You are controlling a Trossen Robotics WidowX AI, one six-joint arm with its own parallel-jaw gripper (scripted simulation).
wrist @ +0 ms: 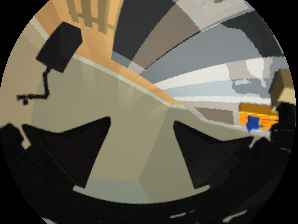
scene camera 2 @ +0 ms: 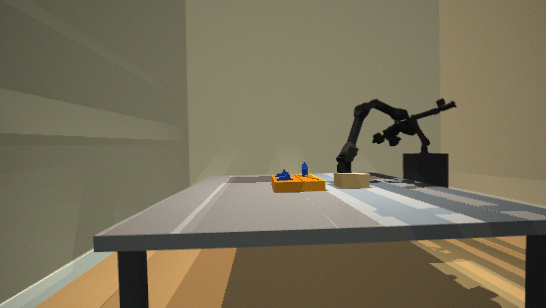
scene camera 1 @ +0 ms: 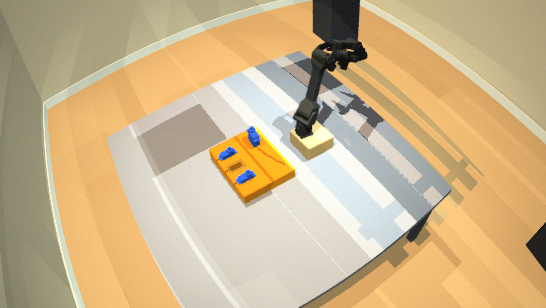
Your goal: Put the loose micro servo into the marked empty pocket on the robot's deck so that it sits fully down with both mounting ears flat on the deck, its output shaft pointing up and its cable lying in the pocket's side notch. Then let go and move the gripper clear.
Scene:
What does the gripper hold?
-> Nothing.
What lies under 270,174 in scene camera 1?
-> An orange deck.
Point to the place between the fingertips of the gripper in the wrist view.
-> At 142,122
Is the gripper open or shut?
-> Open.

